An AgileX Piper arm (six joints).
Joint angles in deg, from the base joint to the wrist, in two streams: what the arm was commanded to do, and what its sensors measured. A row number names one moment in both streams.
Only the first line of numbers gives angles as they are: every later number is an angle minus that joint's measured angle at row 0.
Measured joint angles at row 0:
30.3, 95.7, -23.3, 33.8, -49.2, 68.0
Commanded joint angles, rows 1 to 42:
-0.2, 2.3, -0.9, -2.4, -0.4, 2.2
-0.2, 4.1, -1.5, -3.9, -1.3, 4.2
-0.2, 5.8, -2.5, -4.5, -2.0, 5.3
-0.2, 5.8, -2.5, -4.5, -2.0, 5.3
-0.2, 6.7, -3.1, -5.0, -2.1, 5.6
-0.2, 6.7, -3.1, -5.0, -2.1, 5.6
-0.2, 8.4, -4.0, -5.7, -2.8, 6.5
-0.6, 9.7, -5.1, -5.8, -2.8, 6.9
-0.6, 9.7, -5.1, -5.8, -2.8, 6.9
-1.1, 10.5, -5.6, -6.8, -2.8, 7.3
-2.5, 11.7, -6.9, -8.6, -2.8, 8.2
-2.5, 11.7, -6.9, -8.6, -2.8, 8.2
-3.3, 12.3, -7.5, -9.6, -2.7, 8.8
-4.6, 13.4, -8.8, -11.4, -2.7, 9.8
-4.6, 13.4, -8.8, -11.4, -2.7, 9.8
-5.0, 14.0, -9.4, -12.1, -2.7, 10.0
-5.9, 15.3, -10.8, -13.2, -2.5, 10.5
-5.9, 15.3, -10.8, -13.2, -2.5, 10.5
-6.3, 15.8, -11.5, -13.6, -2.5, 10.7
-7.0, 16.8, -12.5, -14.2, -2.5, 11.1
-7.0, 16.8, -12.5, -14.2, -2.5, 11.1
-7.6, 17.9, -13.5, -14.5, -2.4, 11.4
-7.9, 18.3, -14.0, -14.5, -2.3, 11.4
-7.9, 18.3, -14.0, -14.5, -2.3, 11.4
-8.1, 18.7, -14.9, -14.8, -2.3, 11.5
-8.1, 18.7, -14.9, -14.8, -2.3, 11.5
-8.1, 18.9, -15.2, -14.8, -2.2, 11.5
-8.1, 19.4, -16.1, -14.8, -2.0, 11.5
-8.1, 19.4, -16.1, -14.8, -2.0, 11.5
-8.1, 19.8, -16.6, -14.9, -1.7, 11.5
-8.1, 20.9, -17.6, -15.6, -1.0, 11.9
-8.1, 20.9, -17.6, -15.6, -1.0, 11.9
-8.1, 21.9, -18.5, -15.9, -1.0, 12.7
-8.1, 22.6, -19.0, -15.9, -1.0, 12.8
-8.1, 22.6, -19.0, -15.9, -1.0, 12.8
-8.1, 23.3, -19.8, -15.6, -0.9, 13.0
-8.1, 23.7, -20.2, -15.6, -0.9, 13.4
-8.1, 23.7, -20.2, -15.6, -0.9, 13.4
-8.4, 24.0, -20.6, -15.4, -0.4, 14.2
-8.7, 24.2, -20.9, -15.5, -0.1, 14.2
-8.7, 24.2, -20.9, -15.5, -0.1, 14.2
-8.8, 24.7, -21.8, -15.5, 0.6, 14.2
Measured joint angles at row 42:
-8.2, 24.2, -20.4, -15.1, 0.2, 13.9
